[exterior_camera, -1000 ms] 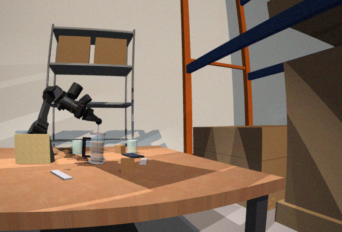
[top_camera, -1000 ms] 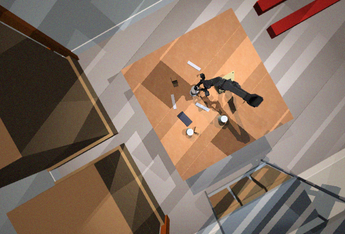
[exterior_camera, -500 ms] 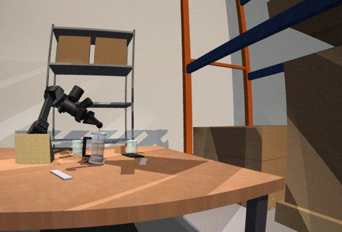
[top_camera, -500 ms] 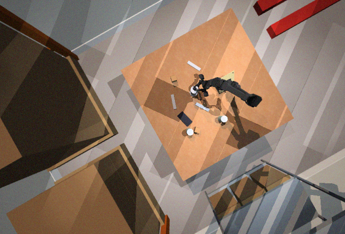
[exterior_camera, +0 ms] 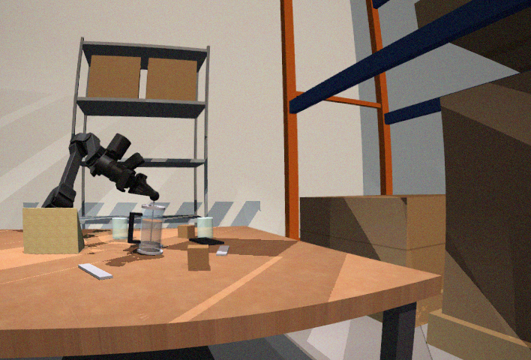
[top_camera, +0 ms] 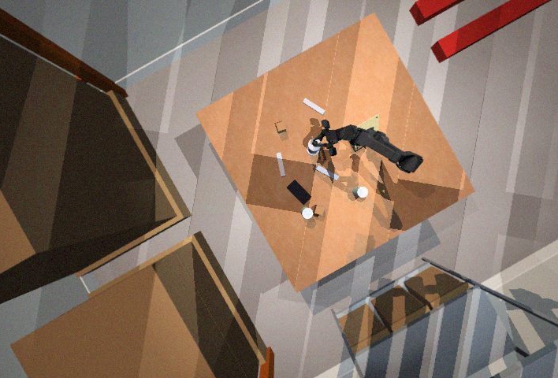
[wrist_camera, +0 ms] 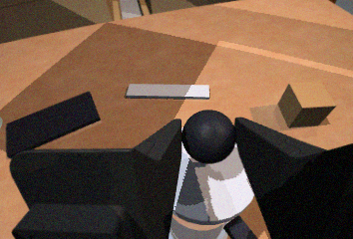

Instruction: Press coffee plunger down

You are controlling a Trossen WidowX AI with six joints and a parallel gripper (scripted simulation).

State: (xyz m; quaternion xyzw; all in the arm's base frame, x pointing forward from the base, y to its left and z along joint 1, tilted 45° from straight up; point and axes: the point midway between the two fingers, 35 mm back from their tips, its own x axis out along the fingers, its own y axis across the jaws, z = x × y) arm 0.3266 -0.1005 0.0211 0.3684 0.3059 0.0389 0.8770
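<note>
My gripper tip is now 80 mm above the coffee press and 30 mm past it. Also, from my gripper tip: black flat slab (220 mm to the left, 170 mm below, 160 mm ahead).
</note>
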